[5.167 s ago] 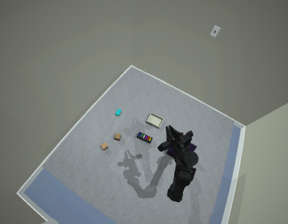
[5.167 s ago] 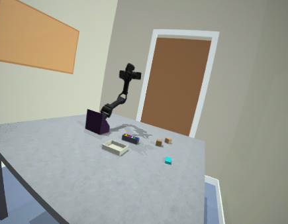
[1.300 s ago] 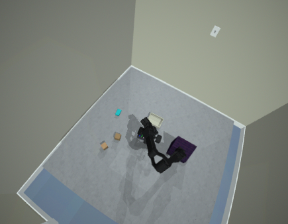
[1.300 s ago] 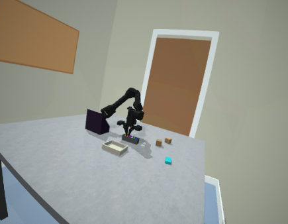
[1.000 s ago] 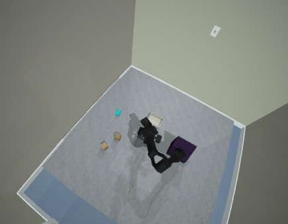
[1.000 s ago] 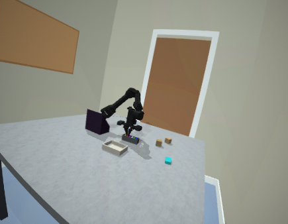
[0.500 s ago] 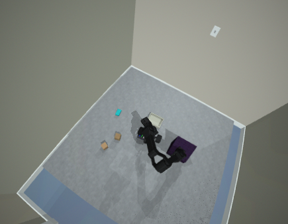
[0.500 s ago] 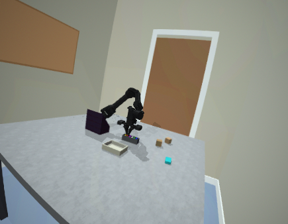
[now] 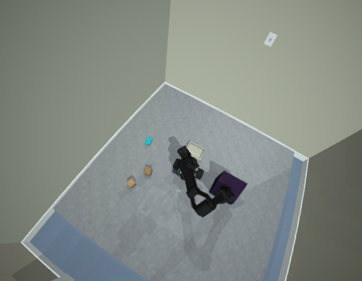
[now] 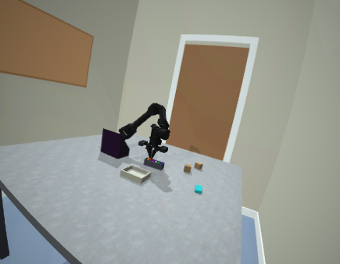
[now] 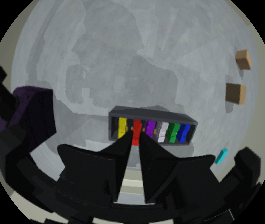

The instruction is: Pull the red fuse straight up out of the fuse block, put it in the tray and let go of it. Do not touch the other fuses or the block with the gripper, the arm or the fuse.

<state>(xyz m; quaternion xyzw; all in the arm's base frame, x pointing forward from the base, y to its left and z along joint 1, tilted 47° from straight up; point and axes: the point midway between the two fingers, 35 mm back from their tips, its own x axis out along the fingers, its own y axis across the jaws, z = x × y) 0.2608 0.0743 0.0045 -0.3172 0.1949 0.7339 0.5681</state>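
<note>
Right now the beige tray is 50 mm ahead of my gripper tip, 180 mm to the right of it and 40 mm below it. Also, from my gripper tip: red fuse 10 mm below; cyan cube 360 mm ahead, 30 mm to the right, 40 mm below.
</note>
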